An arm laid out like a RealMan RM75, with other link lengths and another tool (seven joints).
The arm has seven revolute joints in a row. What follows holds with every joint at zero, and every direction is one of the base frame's.
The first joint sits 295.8 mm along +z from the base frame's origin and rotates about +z.
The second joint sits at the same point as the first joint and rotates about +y.
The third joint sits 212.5 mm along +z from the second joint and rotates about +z.
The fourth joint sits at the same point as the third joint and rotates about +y.
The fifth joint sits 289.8 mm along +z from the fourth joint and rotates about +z.
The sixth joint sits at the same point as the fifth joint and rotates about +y.
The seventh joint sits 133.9 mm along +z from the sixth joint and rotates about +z.
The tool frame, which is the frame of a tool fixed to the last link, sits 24 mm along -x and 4 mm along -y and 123 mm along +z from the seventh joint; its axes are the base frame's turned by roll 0.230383, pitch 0 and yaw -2.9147 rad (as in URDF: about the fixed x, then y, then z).
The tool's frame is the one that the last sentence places.
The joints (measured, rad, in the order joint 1, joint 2, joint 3, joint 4, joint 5, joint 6, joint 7), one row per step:
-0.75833 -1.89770 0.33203 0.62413 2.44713 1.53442 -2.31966
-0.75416 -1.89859 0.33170 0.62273 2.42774 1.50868 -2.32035
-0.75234 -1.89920 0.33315 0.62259 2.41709 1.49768 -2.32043
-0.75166 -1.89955 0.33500 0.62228 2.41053 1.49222 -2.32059
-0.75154 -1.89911 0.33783 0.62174 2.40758 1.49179 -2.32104
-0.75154 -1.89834 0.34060 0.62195 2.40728 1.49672 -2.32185
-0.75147 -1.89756 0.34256 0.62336 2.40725 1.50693 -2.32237
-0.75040 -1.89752 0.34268 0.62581 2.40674 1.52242 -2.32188
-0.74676 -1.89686 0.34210 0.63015 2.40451 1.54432 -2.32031
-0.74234 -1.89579 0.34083 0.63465 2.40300 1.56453 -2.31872
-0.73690 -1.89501 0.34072 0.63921 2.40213 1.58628 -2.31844
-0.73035 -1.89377 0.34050 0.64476 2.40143 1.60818 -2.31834
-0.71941 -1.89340 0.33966 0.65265 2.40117 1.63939 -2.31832
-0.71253 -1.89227 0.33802 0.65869 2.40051 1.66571 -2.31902
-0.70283 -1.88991 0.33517 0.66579 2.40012 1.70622 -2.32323
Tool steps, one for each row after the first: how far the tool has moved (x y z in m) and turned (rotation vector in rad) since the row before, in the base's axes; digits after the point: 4 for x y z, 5 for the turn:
-0.0013 0.0061 0.0023 0.03028 -0.00552 0.00943
-0.0001 0.0028 0.0010 0.01335 -0.00300 0.00277
0.0003 0.0015 0.0004 0.00633 -0.00202 0.00067
0.0005 0.0002 -0.0001 -0.00011 -0.00053 -0.00083
0.0007 -0.0010 -0.0003 -0.00517 -0.00036 -0.00220
0.0013 -0.0019 -0.0001 -0.00814 -0.00216 -0.00440
0.0018 -0.0030 -0.0002 -0.01050 -0.00551 -0.00611
0.0018 -0.0044 0.0005 -0.01230 -0.00807 -0.00774
0.0010 -0.0042 0.0010 -0.01044 -0.00678 -0.00603
0.0007 -0.0051 0.0006 -0.01322 -0.00697 -0.00466
0.0001 -0.0052 0.0012 -0.01238 -0.00610 -0.00368
-0.0005 -0.0082 0.0011 -0.01866 -0.00959 -0.00313
0.0006 -0.0062 0.0014 -0.01484 -0.00909 -0.00397
0.0013 -0.0097 0.0020 -0.02475 -0.01582 -0.00319

